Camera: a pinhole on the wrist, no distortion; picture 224 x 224 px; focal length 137.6 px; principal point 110.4 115.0 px. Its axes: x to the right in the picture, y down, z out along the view. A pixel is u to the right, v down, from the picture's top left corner.
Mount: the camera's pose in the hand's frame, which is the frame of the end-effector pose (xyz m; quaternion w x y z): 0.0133 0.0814 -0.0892 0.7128 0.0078 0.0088 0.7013
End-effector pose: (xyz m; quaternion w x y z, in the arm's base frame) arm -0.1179 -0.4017 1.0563 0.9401 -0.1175 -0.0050 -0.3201
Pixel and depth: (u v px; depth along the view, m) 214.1 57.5 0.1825
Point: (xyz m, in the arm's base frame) 0.0959 -0.2717 1.1057
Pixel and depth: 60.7 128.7 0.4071
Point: -0.1517 -0.3677 1.3788
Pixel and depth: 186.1 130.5 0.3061
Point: 0.0386 -0.1538 1.2121
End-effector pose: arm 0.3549 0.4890 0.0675 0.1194 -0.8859 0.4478 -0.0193
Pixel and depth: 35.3 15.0 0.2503
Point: 0.5416 0.3939 -0.0861
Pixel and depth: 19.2 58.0 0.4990
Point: 0.7463 0.5309 -0.2848
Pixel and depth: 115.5 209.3 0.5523
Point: 0.1253 0.7994 -0.3898
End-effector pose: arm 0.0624 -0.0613 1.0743 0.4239 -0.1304 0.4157 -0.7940
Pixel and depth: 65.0 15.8 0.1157
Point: 0.0400 -0.1644 1.0428
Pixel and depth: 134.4 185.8 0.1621
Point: 0.2070 -0.0838 1.0445
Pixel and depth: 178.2 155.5 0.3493
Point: 0.4010 -0.2194 1.0513
